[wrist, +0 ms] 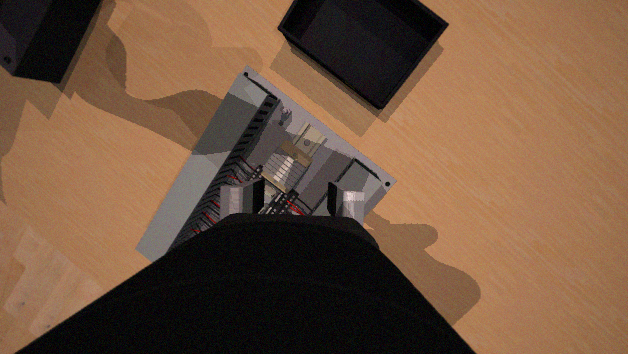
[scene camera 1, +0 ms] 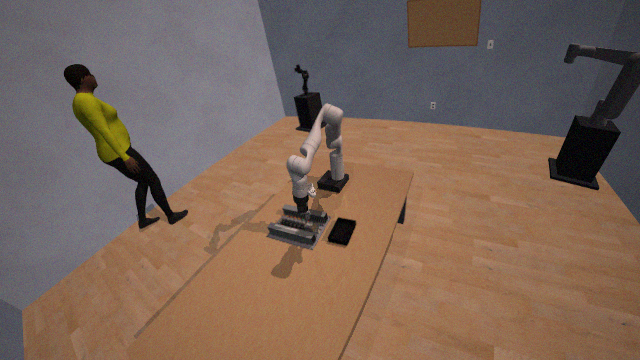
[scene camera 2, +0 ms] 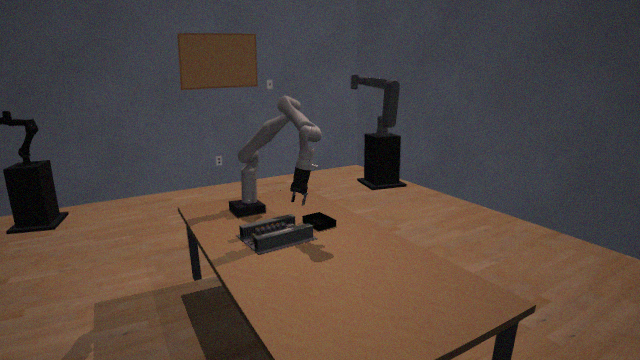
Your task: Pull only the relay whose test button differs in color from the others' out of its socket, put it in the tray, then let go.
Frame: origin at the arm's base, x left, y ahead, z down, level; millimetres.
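Seen in the pictures: gripper, fingertip midpoint: (wrist: 296, 194) (scene camera 1: 306, 214) (scene camera 2: 297, 203); arm's base, origin of the base link: (scene camera 1: 337, 177) (scene camera 2: 249, 201).
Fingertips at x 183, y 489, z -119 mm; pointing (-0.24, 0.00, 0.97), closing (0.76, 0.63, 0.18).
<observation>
Offsets run from my fingertips to a thing's top centre. "pt": to the spot under its first point.
My gripper (scene camera 1: 305, 214) (scene camera 2: 299, 199) (wrist: 296, 194) is open and empty, pointing down above the grey panel @[dy -2, dx -115, dz +155 mm] (wrist: 300, 111). The row of relays @[dy +10, dx -155, dz +96 mm] (scene camera 1: 293, 220) (scene camera 2: 270, 228) stands on the panel between two slotted grey ducts. In the wrist view the gripper body hides most of the row; dark sockets with red wires show between and below the fingers. The relays' test button colors are too small to tell. The black tray @[pt dy -113, dx +134, dz +162 mm] (scene camera 1: 342, 231) (scene camera 2: 319, 221) (wrist: 360, 45) lies beside the panel, apart from it, and looks empty.
The grey ducts @[dy +81, dx -91, dz +103 mm] (scene camera 1: 291, 232) (scene camera 2: 285, 238) (wrist: 197, 170) rise along both sides of the relay row. A metal rail @[pt dy -37, dx +19, dz +162 mm] (wrist: 315, 136) with pale terminal blocks @[dy -26, dx -32, dz +119 mm] (wrist: 285, 167) lies at the tray end. The arm's black base (scene camera 1: 333, 181) (scene camera 2: 247, 207) stands behind the panel. A person in yellow (scene camera 1: 102, 125) is at the left.
</observation>
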